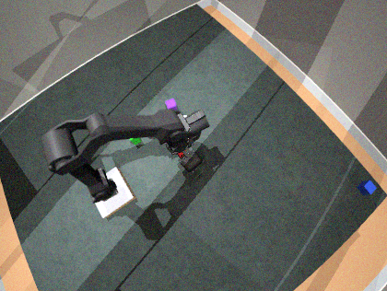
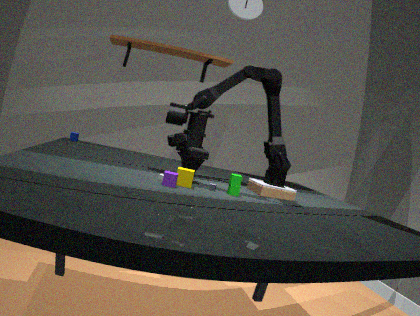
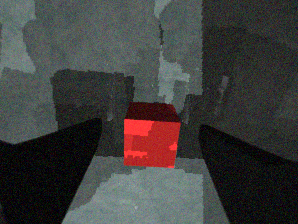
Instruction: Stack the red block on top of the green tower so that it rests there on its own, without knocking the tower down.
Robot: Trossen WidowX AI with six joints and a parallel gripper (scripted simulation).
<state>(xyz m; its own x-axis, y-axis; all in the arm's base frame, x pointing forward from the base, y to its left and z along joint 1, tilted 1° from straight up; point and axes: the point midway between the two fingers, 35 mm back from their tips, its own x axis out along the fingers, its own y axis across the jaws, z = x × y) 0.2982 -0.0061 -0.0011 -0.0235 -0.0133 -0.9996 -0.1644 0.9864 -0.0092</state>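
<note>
Now: the yellow block 140 mm to the left of my gripper tip, 20 mm ahead of it and 20 mm above it. Also, from my gripper tip: red block: 10 mm above; then blue block: 530 mm ahead, 490 mm to the right, 10 mm above; then purple block: 190 mm to the left, 60 mm ahead, 10 mm above.
</note>
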